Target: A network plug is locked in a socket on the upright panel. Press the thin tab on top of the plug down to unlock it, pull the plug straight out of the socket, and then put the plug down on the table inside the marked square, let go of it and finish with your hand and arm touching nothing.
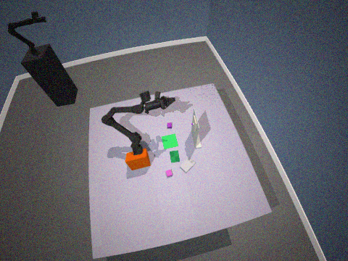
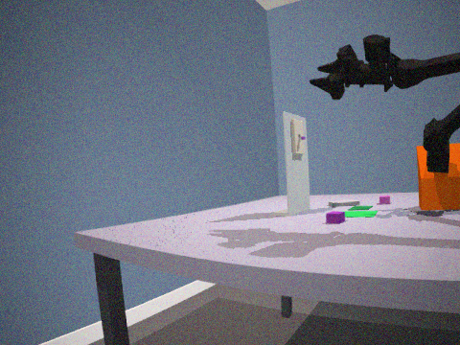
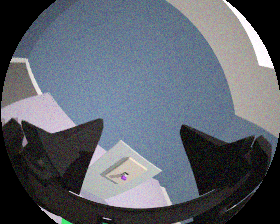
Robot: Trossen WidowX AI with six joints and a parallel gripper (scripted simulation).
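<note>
Now: the purple plug 120 mm ahead of my gripper tip, 120 mm to the right of it and 160 mm below it. The rest, counted from my gripper tip: upright white panel: 140 mm ahead, 120 mm to the right, 260 mm below; green marked square: 70 mm behind, 110 mm to the right, 410 mm below.
</note>
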